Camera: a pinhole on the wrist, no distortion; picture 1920 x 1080 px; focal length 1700.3 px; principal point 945.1 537.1 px. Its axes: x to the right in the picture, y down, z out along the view. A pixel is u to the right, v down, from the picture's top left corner.
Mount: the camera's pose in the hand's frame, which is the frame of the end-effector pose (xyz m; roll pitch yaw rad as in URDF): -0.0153 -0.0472 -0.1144 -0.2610 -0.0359 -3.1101
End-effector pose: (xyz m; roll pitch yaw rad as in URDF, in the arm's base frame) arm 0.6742 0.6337 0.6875 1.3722 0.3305 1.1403
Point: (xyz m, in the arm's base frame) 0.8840 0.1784 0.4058
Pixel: outside the picture
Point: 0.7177 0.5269 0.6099
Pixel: 1333 699
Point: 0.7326 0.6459 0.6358
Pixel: 270 95
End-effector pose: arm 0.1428 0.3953 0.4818 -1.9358 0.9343 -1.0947
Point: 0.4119 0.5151 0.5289
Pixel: 1073 522
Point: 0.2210 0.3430 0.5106
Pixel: 510 703
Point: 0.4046 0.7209 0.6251
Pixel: 1731 213
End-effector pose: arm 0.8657 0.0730 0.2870 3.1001 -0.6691 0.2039
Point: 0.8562 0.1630 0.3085
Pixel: 463 788
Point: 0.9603 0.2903 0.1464
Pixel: 845 907
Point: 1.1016 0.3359 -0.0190
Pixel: 871 660
